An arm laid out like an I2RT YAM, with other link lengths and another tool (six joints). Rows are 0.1 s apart.
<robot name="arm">
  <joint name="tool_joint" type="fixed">
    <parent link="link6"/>
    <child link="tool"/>
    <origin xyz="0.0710 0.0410 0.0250" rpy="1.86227 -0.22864 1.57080"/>
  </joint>
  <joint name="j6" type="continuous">
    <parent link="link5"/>
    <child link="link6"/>
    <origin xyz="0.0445 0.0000 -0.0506" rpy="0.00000 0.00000 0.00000"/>
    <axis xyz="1 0 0"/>
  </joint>
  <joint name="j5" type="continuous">
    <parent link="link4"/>
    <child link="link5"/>
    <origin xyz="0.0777 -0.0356 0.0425" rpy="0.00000 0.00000 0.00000"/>
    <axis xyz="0 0 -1"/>
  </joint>
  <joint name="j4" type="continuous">
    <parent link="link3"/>
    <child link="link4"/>
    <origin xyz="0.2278 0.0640 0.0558" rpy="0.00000 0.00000 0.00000"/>
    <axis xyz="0 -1 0"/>
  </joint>
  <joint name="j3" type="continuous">
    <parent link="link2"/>
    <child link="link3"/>
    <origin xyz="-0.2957 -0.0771 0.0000" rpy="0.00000 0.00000 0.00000"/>
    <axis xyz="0 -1 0"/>
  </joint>
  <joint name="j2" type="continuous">
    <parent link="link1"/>
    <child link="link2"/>
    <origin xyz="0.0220 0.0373 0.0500" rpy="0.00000 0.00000 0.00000"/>
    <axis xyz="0 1 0"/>
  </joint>
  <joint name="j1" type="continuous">
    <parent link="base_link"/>
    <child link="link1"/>
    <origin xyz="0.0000 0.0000 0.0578" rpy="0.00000 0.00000 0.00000"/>
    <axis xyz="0 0 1"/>
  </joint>
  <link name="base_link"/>
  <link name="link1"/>
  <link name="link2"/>
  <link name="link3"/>
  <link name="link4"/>
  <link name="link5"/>
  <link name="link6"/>
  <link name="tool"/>
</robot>
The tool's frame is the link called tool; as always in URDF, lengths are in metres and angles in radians. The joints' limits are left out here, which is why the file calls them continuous.
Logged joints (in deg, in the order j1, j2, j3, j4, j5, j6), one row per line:
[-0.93, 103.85, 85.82, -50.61, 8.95, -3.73]
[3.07, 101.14, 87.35, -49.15, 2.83, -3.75]
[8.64, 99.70, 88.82, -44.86, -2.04, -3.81]
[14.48, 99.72, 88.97, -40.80, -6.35, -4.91]
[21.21, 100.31, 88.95, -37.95, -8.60, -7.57]
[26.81, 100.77, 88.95, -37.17, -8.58, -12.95]
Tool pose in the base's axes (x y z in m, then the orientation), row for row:
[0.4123, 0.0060, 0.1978, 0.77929, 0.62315, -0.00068, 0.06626]
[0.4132, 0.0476, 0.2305, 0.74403, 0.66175, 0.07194, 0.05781]
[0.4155, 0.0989, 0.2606, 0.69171, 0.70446, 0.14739, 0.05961]
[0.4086, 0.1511, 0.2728, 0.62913, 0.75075, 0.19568, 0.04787]
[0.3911, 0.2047, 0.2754, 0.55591, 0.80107, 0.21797, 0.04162]
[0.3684, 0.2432, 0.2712, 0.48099, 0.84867, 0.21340, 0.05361]
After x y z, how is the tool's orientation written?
As a quaternion, x y z w.
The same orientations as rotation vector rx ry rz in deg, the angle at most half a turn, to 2 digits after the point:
[134.65, 107.67, -0.12]
[129.21, 114.92, 12.49]
[119.99, 122.21, 25.57]
[109.92, 131.16, 34.19]
[97.50, 140.49, 38.23]
[83.74, 147.76, 37.15]

